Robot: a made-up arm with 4 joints.
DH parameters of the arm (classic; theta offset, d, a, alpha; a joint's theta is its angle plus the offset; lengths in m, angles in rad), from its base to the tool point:
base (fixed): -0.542 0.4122 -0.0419 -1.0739
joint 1: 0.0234 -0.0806 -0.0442 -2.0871
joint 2: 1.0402 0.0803 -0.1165 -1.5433
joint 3: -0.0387 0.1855 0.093 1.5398
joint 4: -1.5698 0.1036 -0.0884 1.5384
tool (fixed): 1.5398 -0.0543 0 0
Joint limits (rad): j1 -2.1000..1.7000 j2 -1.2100..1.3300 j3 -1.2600..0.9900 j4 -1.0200..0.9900
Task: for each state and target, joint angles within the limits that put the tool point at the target. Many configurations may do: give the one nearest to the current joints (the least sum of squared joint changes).
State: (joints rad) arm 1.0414 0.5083 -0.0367 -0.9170
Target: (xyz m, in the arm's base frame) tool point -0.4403 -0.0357 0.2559
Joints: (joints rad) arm 0.5840 -0.0021 -0.5781 -0.5766
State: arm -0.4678 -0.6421 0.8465 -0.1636
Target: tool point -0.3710 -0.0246 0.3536
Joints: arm -0.1137 0.1658 0.9900 -0.3675
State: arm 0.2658 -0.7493 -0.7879 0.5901
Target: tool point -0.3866 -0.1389 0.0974
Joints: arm -0.2166 -0.9431 -1.1943 0.1926
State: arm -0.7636 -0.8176 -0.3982 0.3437
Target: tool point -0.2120 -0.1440 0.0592
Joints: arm -1.0427 -0.3564 0.0406 0.1037
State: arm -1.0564 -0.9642 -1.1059 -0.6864
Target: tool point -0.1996 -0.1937 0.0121
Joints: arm -0.7603 -1.0525 -1.1040 -0.5727
